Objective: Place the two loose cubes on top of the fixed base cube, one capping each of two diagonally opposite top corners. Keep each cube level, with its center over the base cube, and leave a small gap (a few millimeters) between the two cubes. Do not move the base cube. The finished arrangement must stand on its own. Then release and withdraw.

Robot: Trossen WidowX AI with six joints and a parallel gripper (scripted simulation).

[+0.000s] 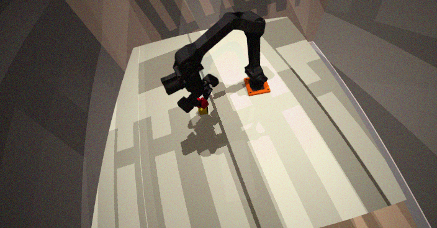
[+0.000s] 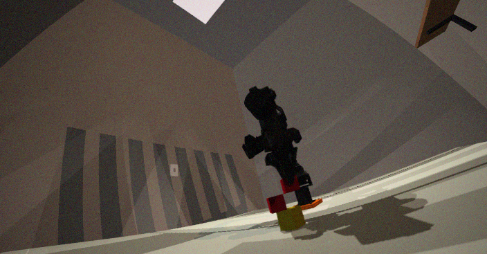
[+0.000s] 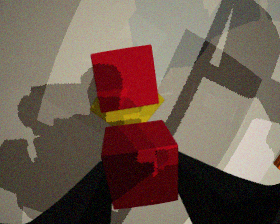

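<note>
My gripper tip is 70 mm above the yellow cube, 10 mm to the left of it and 10 mm short of it.
</note>
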